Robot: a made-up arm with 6 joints. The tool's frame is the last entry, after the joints.
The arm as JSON. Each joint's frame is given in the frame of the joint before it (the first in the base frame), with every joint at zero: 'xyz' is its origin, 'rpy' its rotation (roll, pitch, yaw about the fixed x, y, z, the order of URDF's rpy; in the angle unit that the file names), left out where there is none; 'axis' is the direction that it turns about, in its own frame. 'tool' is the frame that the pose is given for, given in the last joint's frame.
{
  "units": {
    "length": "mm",
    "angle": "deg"
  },
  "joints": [
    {
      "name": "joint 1",
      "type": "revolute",
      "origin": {
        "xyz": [
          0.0,
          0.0,
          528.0
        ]
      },
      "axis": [
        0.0,
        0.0,
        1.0
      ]
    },
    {
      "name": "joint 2",
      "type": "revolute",
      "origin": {
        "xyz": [
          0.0,
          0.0,
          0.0
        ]
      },
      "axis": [
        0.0,
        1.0,
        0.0
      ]
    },
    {
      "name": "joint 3",
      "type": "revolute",
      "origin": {
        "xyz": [
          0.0,
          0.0,
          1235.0
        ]
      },
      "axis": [
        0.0,
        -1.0,
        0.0
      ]
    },
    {
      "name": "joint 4",
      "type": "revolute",
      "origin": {
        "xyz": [
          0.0,
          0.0,
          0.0
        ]
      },
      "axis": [
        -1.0,
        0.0,
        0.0
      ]
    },
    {
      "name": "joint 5",
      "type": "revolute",
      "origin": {
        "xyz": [
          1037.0,
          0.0,
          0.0
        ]
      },
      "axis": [
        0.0,
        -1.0,
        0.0
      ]
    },
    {
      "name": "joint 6",
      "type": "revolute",
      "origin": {
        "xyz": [
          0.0,
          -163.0,
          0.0
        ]
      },
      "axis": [
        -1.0,
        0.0,
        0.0
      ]
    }
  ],
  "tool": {
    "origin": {
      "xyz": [
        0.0,
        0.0,
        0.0
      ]
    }
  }
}
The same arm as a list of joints. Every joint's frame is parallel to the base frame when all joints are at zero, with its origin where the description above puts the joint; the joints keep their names.
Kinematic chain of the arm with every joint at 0, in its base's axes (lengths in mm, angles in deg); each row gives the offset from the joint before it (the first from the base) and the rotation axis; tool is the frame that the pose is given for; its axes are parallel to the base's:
joint 1: xyz 0 0 528 axis +z
joint 2: xyz 0 0 0 axis +y
joint 3: xyz 0 0 1235 axis -y
joint 4: xyz 0 0 0 axis -x
joint 5: xyz 1037 0 0 axis -y
joint 6: xyz 0 -163 0 axis -x
tool: xyz 0 0 0

